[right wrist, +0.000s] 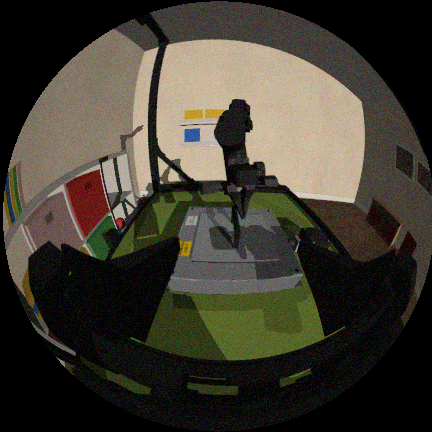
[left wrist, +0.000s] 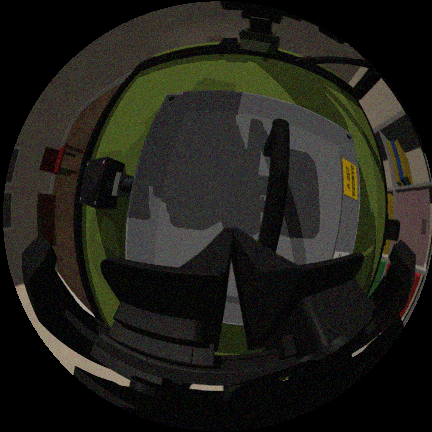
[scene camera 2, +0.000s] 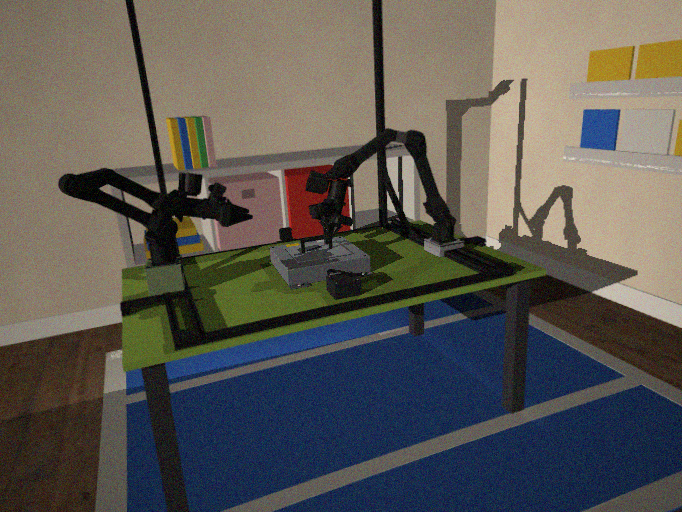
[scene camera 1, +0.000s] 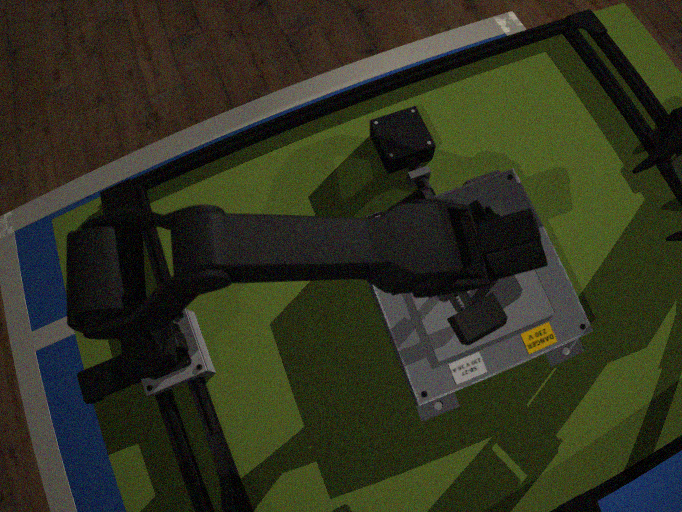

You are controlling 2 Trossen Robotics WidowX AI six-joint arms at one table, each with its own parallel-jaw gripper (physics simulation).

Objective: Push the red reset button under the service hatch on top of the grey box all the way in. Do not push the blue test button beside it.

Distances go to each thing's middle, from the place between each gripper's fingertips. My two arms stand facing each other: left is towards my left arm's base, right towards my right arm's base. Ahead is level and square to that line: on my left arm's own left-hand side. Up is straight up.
Now: right hand 210 mm to the right of the grey box (scene camera 1: 402, 140), 180 mm above it and 80 mm short of it.
My left hand is 5 cm short of the grey box, 5 cm above it and 2 cm to the left of it.
